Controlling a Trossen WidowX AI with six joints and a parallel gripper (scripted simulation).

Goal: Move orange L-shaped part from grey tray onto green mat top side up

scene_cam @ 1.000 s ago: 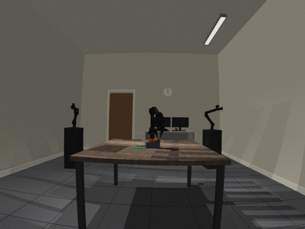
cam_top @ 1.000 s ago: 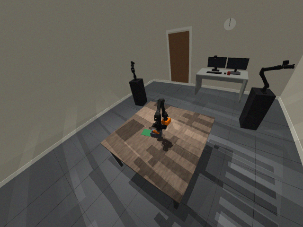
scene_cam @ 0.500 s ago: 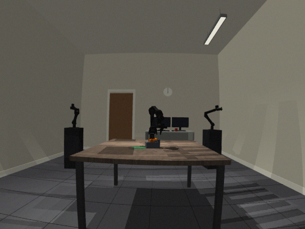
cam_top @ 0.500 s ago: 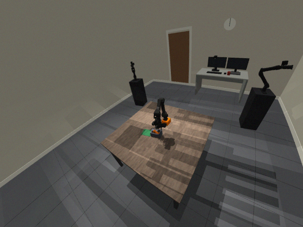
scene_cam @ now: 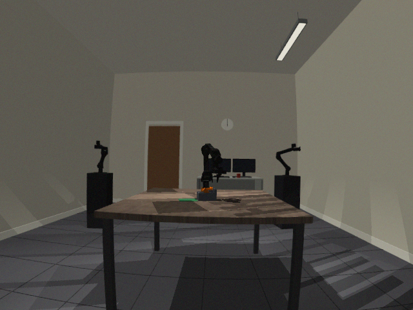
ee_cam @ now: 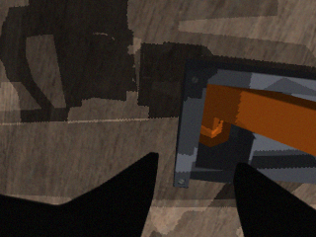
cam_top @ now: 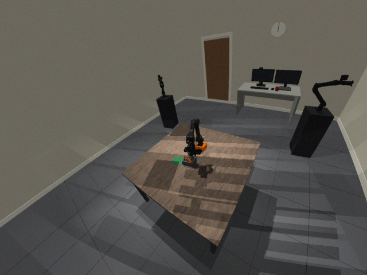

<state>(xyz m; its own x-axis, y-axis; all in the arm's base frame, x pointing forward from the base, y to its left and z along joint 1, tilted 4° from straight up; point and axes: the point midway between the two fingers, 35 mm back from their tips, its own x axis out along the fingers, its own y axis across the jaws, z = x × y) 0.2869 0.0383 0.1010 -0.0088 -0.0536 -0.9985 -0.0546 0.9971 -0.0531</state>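
My gripper tip is 1 cm past the orange L-shaped part, 4 cm to the left of it and 10 cm above it. Also, from my gripper tip: green mat 1 cm ahead, 22 cm to the right, 16 cm below.
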